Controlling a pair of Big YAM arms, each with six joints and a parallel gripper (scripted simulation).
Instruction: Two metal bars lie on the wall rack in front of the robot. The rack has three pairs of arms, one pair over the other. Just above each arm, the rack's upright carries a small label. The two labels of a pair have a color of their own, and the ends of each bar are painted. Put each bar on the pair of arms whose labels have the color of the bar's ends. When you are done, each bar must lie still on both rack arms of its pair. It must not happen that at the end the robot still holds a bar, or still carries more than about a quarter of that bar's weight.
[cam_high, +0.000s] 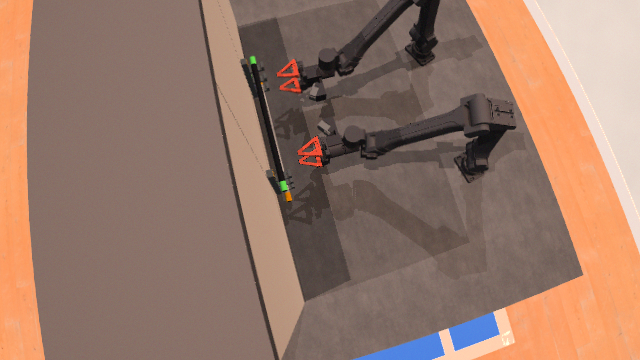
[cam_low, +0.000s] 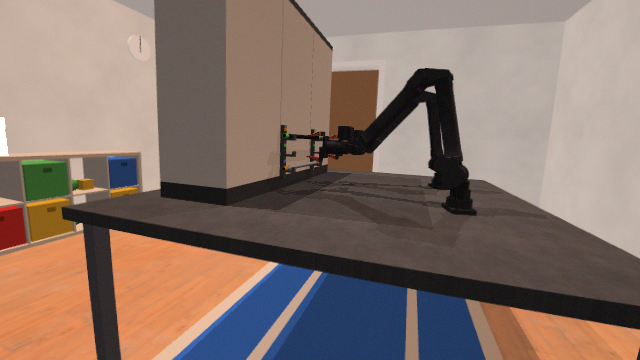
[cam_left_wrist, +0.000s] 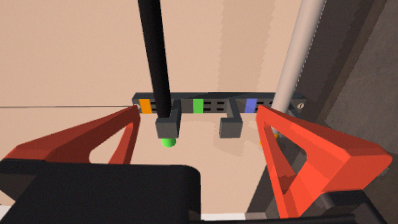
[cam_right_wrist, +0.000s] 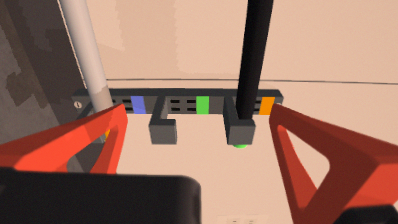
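Right now the black bar is 8 cm ahead of my right hand, 15 cm to the left of it and 5 cm above it. Also, from my right hand: beige wall unit: 27 cm ahead, 16 cm to the left, 25 cm above; silver bar: 8 cm ahead, 16 cm to the left, 10 cm below.
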